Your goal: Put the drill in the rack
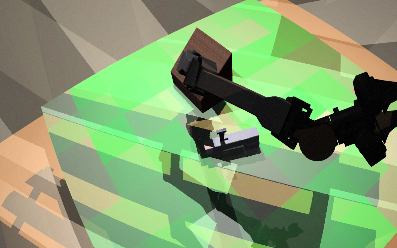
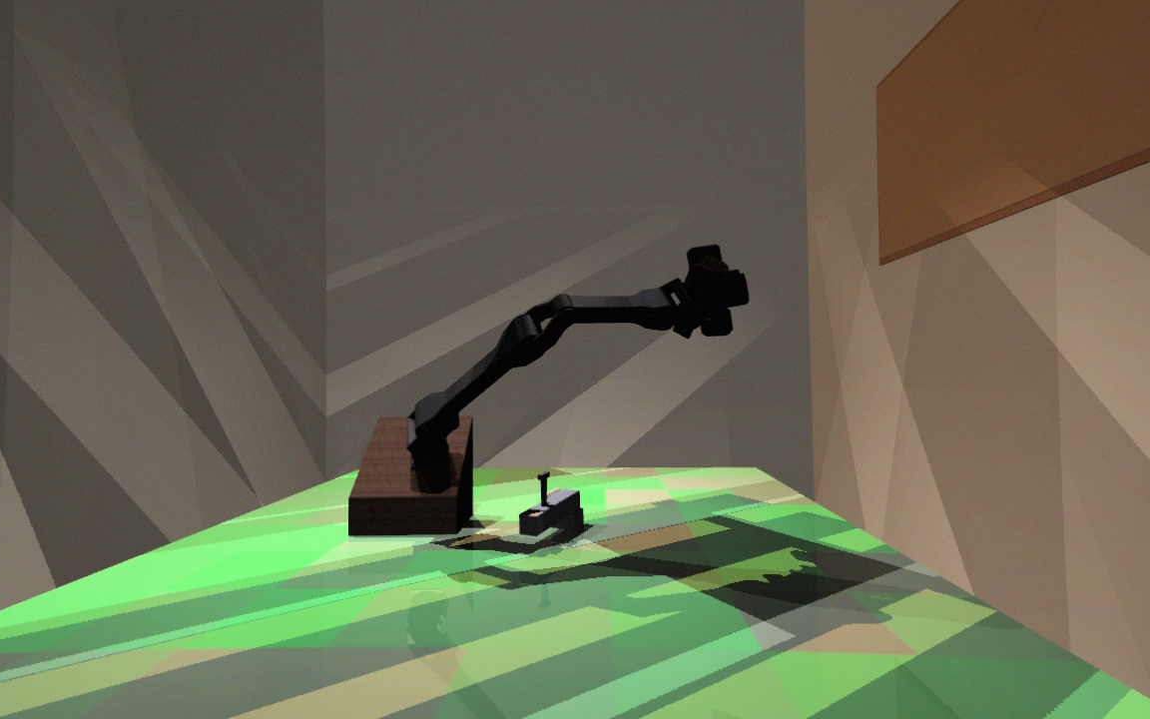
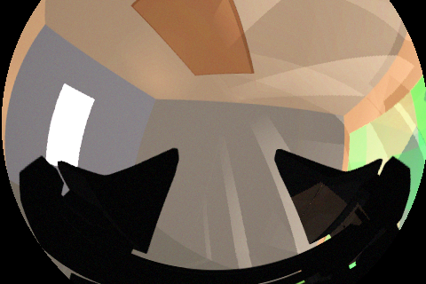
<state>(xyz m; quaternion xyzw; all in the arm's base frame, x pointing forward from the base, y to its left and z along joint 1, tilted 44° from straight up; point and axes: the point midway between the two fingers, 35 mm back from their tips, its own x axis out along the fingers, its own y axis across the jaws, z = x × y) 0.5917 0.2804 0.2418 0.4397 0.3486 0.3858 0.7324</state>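
Now: the dark key 42 cm below my gripper tip, 37 cm behind it and 16 cm to the right of it. Round my gripper tip: drill: 46 cm below, 35 cm behind, 11 cm to the right; then grey block: 47 cm below, 36 cm behind, 13 cm to the right; then rack: 49 cm below, 37 cm behind, 5 cm to the left.
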